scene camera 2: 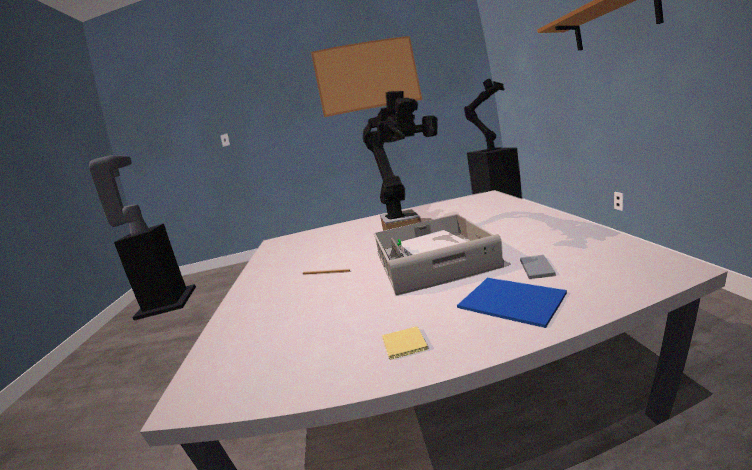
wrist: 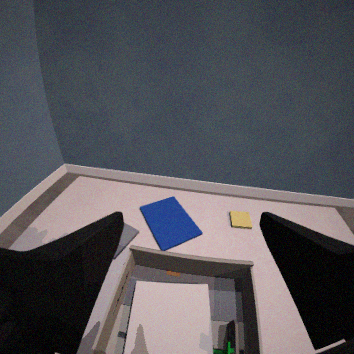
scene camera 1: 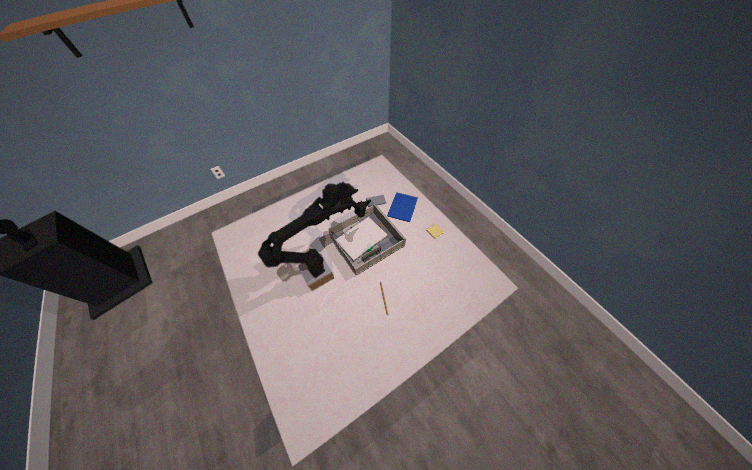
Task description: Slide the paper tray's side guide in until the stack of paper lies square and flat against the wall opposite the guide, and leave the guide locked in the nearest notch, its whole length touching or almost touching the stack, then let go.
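Places are measured from the arm's base along level axes (x ahead, y left, z up), in centimetres.
Pixels of known places: gripper, fingertip midpoint: (scene camera 2: 419, 134) (wrist: 192, 219) (scene camera 1: 364, 195); arm's base, link origin: (scene camera 2: 395, 216) (scene camera 1: 316, 270).
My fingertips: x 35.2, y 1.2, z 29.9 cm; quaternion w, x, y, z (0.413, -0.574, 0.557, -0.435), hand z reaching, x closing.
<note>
For each thing: its top centre in the pictures, then the offset to it from my fingertips.
- grey paper tray, top centre: (wrist: 182, 326) (scene camera 2: 429, 231) (scene camera 1: 366, 232) dz -28.7, dx -1.6, dy -1.2 cm
- white paper stack, top centre: (wrist: 168, 339) (scene camera 2: 436, 245) (scene camera 1: 361, 237) dz -34.2, dx -3.5, dy +1.2 cm
- blue folder, top centre: (scene camera 2: 512, 297) (wrist: 168, 218) (scene camera 1: 403, 206) dz -37.5, dx +33.0, dy +3.0 cm
- yellow pad, top centre: (scene camera 2: 403, 339) (wrist: 240, 217) (scene camera 1: 435, 230) dz -37.1, dx +33.8, dy -23.8 cm
- grey flat block, top centre: (scene camera 2: 536, 264) (wrist: 118, 237) (scene camera 1: 376, 200) dz -37.2, dx +23.4, dy +18.5 cm
- pencil, top centre: (scene camera 2: 325, 271) (scene camera 1: 384, 297) dz -37.5, dx -17.4, dy -33.2 cm
The grey paper tray (scene camera 1: 380, 260) (scene camera 2: 465, 258) (wrist: 192, 259) stands on the table. The white paper stack (scene camera 1: 360, 237) (scene camera 2: 432, 241) (wrist: 170, 315) lies inside. In the wrist view, tray floor shows beyond its far edge and a narrow strip shows on its left; whether it touches the wall opposite the guide is unclear. The side guide, with its green part (scene camera 1: 369, 249) (scene camera 2: 398, 242) (wrist: 229, 348), is on the stack's right in the wrist view, and its full contact line is hidden. My gripper (scene camera 2: 411, 128) (wrist: 192, 219) is open and empty, high above the tray.
A blue folder (scene camera 1: 402, 206) (scene camera 2: 512, 300) (wrist: 171, 223), a yellow pad (scene camera 1: 434, 231) (scene camera 2: 405, 342) (wrist: 240, 220) and a grey flat block (scene camera 1: 376, 200) (scene camera 2: 537, 266) (wrist: 128, 237) lie near the tray. A pencil (scene camera 1: 383, 298) (scene camera 2: 326, 271) lies on the guide's side of the tray.
</note>
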